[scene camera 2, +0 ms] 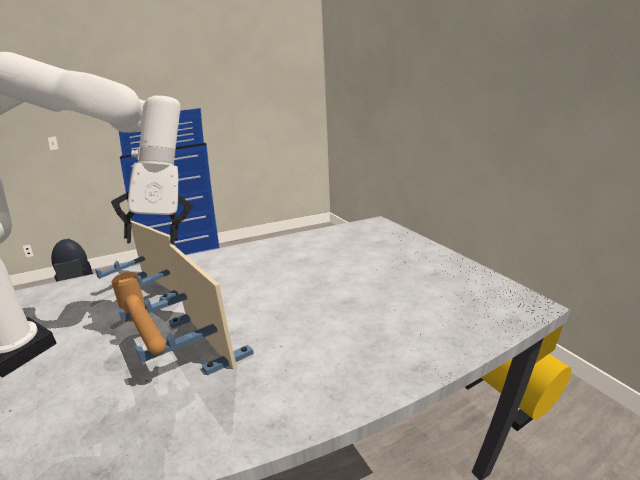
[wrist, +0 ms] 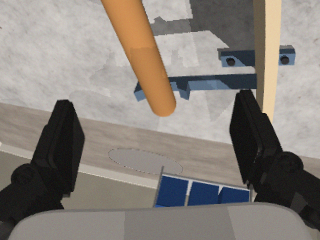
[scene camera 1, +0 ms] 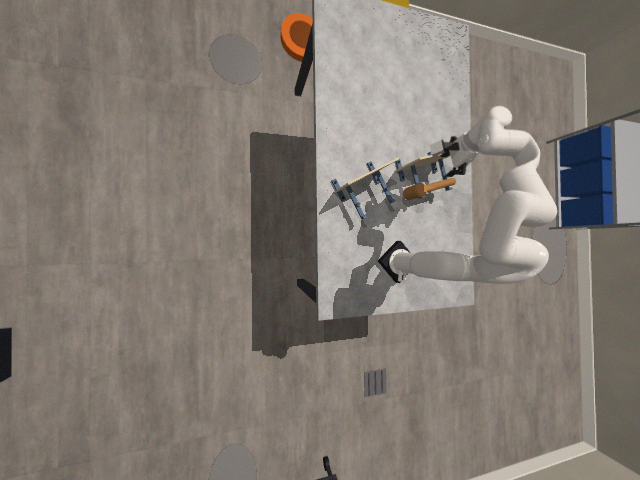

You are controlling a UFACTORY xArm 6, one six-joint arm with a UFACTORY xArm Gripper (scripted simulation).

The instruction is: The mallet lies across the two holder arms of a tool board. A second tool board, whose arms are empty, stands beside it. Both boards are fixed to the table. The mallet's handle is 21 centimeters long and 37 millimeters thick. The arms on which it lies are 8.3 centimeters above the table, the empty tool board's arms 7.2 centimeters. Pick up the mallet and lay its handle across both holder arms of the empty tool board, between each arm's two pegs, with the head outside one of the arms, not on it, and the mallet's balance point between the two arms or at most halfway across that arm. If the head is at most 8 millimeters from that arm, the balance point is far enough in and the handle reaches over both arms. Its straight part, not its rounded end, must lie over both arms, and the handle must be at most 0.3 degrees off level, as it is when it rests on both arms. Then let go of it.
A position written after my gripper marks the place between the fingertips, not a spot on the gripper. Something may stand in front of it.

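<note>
My gripper (scene camera 2: 150,243), orange mallet (scene camera 2: 126,286). Gripper (wrist: 154,114). Gripper (scene camera 1: 446,166).
</note>
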